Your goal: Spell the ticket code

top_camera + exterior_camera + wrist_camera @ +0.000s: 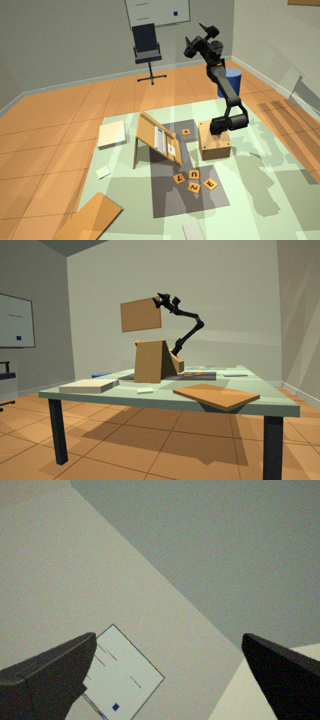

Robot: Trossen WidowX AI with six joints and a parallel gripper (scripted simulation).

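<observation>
My gripper tip is now 65 cm above the white ticket, 19 cm short of it and 14 cm to the right of it. From my gripper tip the other things lie so: grey mat: 72 cm below, 13 cm to the left, 11 cm ahead; grey slab: 72 cm below, 64 cm to the left, 11 cm ahead; cream box: 71 cm below, 65 cm ahead, 16 cm to the right.
</observation>
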